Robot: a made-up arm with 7 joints.
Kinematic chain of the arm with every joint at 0, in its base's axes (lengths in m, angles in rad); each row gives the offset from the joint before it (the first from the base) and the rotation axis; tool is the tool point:
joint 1: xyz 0 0 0.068 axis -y
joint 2: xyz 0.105 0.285 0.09 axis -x
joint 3: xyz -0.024 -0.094 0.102 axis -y
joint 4: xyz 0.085 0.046 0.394 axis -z
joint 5: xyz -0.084 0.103 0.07 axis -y
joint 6: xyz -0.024 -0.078 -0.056 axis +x
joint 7: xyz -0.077 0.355 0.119 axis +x
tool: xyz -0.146 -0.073 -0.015
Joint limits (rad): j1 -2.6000..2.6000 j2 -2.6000..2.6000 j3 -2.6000..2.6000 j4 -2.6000..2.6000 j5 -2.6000..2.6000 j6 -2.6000..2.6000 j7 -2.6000..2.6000
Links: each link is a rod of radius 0.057 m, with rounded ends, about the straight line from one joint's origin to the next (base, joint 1, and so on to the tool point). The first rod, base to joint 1, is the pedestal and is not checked.
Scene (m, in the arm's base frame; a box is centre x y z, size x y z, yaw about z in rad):
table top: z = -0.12
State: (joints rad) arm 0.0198 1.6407 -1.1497 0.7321 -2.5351 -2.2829 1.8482
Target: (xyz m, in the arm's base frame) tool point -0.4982 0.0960 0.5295
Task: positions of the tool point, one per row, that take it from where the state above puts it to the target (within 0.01 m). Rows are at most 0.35 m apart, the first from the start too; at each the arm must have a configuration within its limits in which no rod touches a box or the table.
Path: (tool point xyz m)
1: 0.9824 0.6999 0.2033
2: 1.0408 0.4523 0.2297
3: 1.0057 0.1799 0.3315
4: 0.8560 -0.0632 0.4793
5: 0.6001 -0.2293 0.6255
6: 0.2768 -0.2889 0.7221
7: -0.0538 -0.2376 0.7366
8: -0.3281 -0.0963 0.6643
9: -0.4982 0.0960 0.5295

